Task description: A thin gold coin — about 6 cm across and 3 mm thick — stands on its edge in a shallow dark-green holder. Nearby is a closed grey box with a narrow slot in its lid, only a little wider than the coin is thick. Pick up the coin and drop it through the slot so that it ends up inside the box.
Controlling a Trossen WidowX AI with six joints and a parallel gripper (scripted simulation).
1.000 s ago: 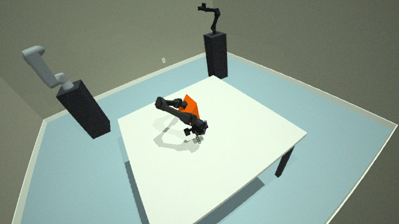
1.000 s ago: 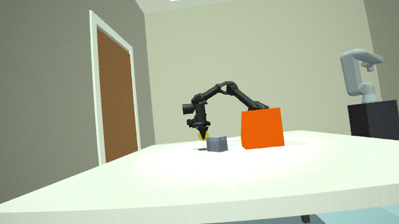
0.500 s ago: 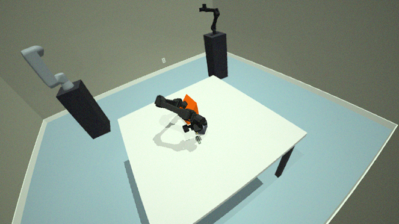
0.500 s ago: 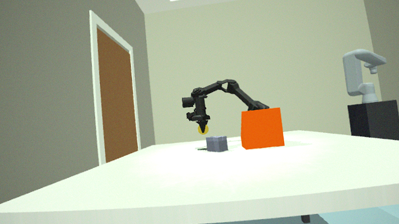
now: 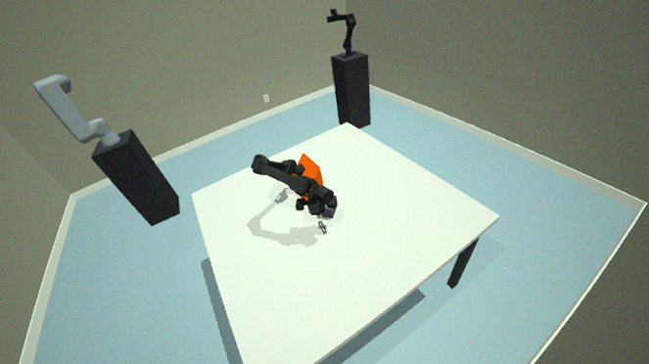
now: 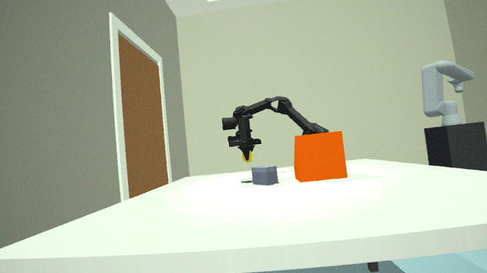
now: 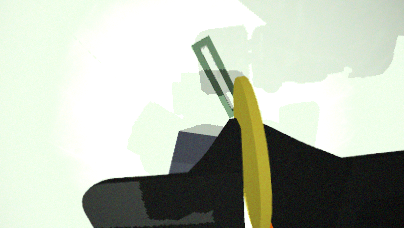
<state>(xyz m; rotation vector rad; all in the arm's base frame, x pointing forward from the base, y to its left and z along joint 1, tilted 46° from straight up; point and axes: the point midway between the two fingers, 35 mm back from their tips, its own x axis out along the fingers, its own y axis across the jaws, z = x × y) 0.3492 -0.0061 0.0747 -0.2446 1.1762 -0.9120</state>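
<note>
Now: the gold coin 2 cm above my gripper tip.
</note>
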